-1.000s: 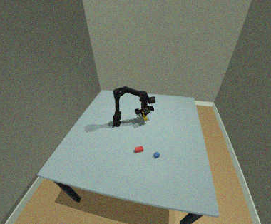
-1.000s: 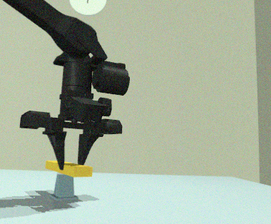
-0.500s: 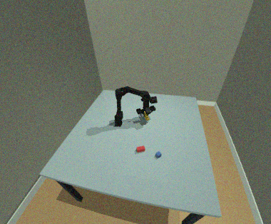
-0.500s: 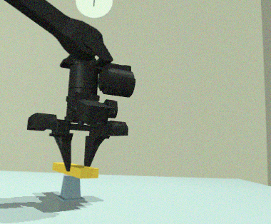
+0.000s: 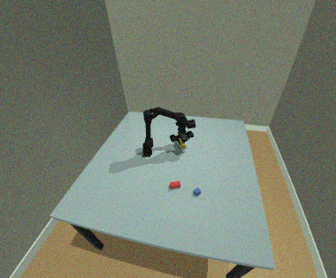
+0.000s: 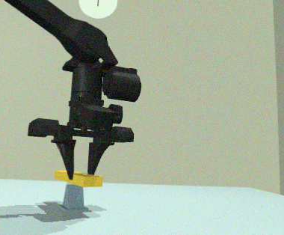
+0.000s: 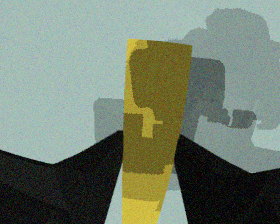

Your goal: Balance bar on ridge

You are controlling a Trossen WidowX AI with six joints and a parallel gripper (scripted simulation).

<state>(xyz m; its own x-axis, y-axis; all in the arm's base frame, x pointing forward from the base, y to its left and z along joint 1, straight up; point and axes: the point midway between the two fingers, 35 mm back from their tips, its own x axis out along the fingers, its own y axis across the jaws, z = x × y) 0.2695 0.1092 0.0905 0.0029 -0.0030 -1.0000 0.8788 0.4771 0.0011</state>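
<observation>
Now: the yellow bar 2 cm to the left of my gripper tip and 1 cm behind it. The rest, counted from my gripper tip: blue cube: 40 cm to the right, 17 cm ahead, 4 cm below; then red block: 38 cm to the right, 4 cm below, 2 cm ahead.
</observation>
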